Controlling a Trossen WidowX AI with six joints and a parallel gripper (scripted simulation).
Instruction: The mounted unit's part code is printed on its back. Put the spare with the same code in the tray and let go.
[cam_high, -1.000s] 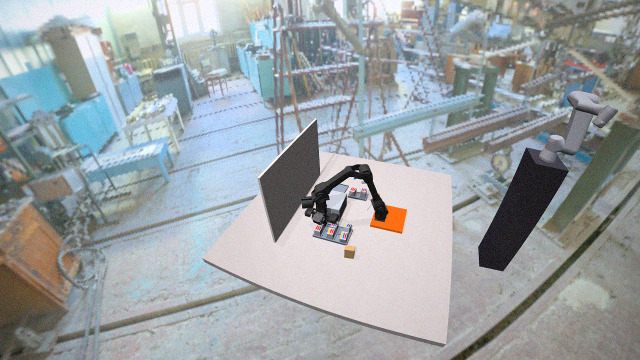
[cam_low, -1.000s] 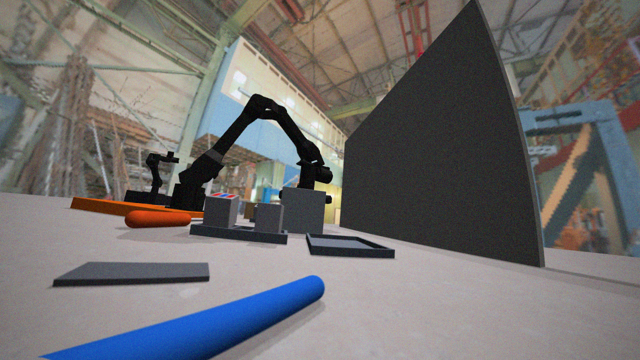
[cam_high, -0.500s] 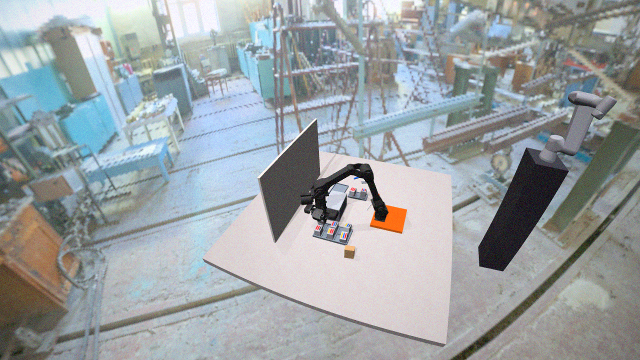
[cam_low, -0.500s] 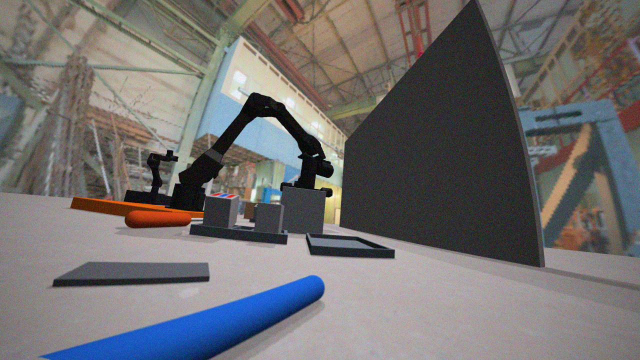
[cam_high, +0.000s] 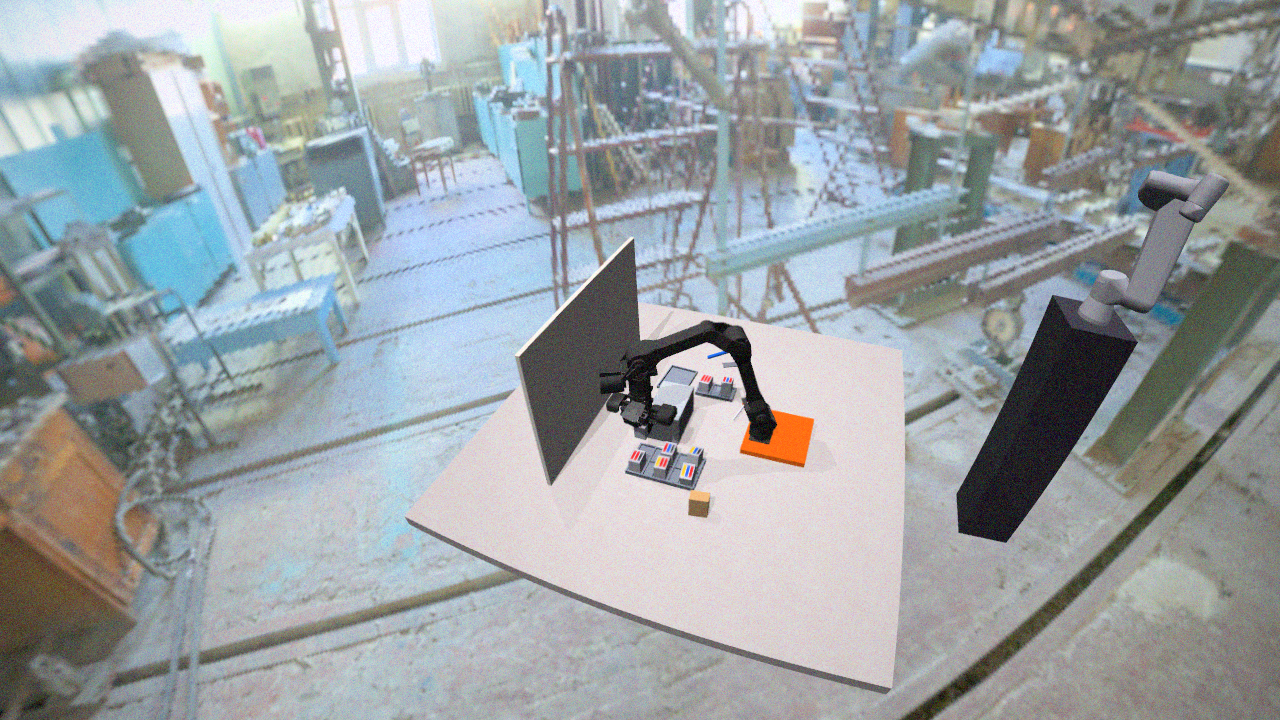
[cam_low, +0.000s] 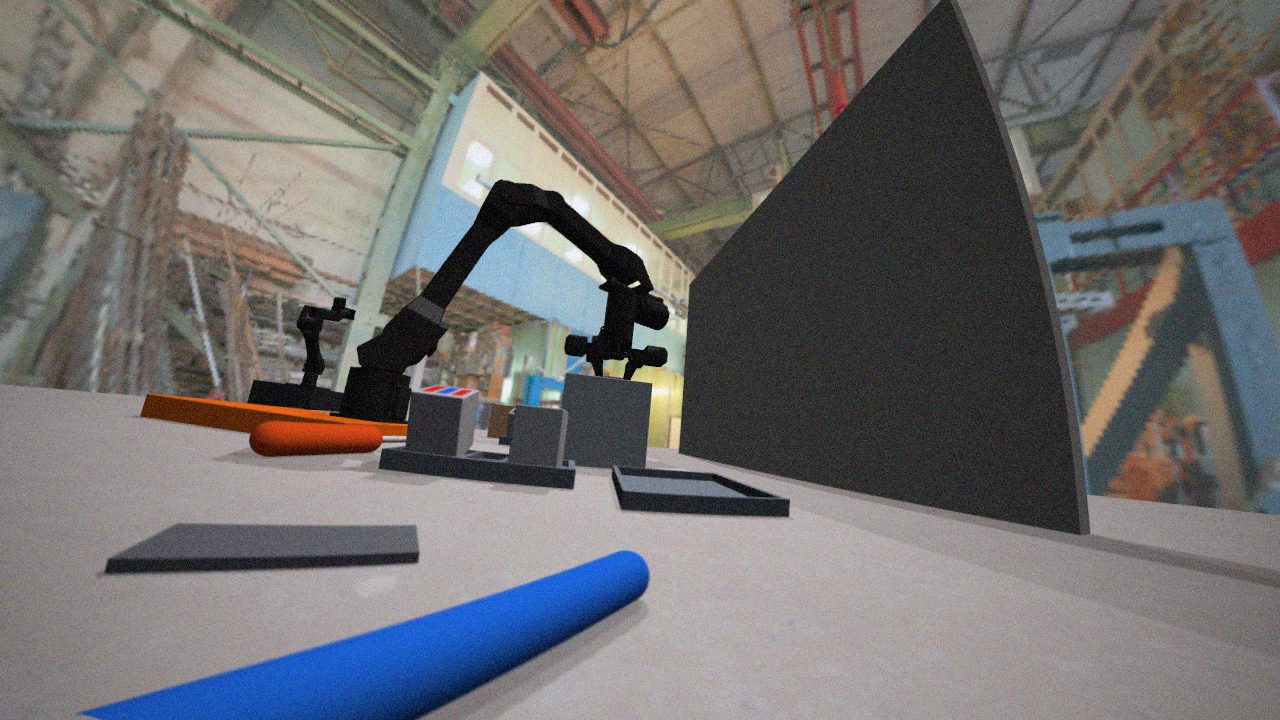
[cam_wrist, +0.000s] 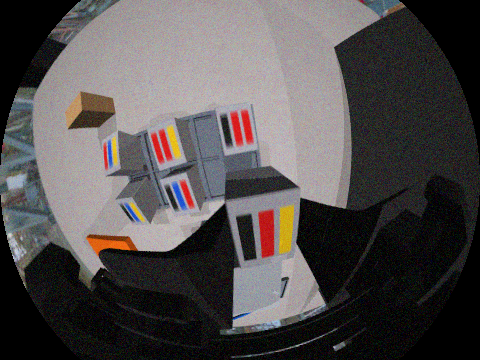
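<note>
My gripper tip is 36 cm to the left of the dark tray, 10 cm above it and 3 cm short of it. Round my gripper tip: small brown cube (21 cm behind, 14 cm to the left, 7 cm below); grey spare block (2 cm above); mounted unit (14 cm to the right, 5 cm below, 3 cm behind).
</note>
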